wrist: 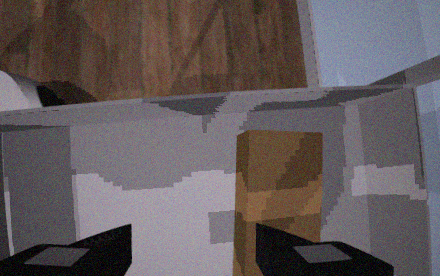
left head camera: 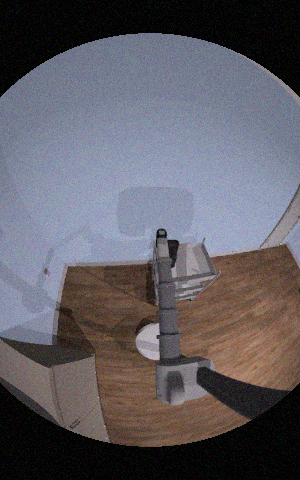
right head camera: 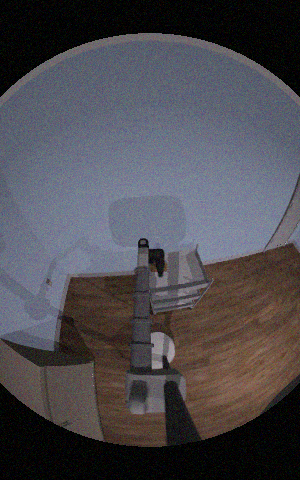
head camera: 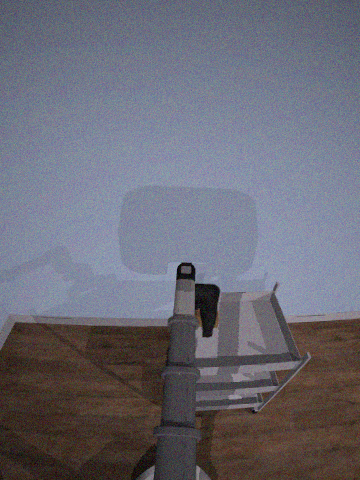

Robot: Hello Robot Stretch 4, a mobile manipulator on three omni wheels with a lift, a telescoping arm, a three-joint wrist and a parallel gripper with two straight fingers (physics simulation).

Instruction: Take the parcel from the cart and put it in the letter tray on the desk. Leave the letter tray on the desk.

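Pixels of known places: gripper, fingertip midpoint: (wrist: 194,243); robot's base, link origin: (left head camera: 155,339) (right head camera: 153,348).
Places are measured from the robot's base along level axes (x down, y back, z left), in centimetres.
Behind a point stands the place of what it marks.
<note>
The parcel (wrist: 280,175) @[z -4.5, x -68.7, y -64.6 cm] is an orange-brown box lying in the top tray of the pale grey cart (head camera: 250,360) @[z -26.7, x -63.5, y -48.4 cm] (left head camera: 197,277) @[z -30.9, x -63.3, y -47.5 cm] (right head camera: 180,286) @[z -23.6, x -63.5, y -47.8 cm] (wrist: 120,114) @[z -0.3, x -66.9, y -53.6 cm]. My gripper (head camera: 207,334) @[z -8.9, x -68.7, y -59.0 cm] (right head camera: 160,274) @[z -8.9, x -68.7, y -59.0 cm] (wrist: 194,243) @[z -8.9, x -68.7, y -59.0 cm] is open and points down over the cart's left part. In the wrist view the parcel is right of the middle between the fingers, and the right fingertip overlaps its near part. Slivers of the parcel show beside the gripper in the head view; the rest is hidden there. The desk cannot be made out for certain, and the letter tray does not show.
A white round object (left head camera: 147,341) @[z 8.6, x -18.7, y 0.3 cm] (right head camera: 162,347) @[z -8.8, x -18.7, y -2.4 cm] (wrist: 12,92) @[z 13.2, x -18.6, y -8.6 cm] stands on the floor near the cart. A pale cabinet-like piece with a dark top (left head camera: 75,385) @[z 61.0, x -55.1, y 44.7 cm] (right head camera: 70,390) @[z 60.9, x -53.1, y 47.4 cm] is at the lower left. The blue wall (head camera: 180,125) @[z 4.5, x -133.8, y -102.1 cm] rises close behind the cart.
</note>
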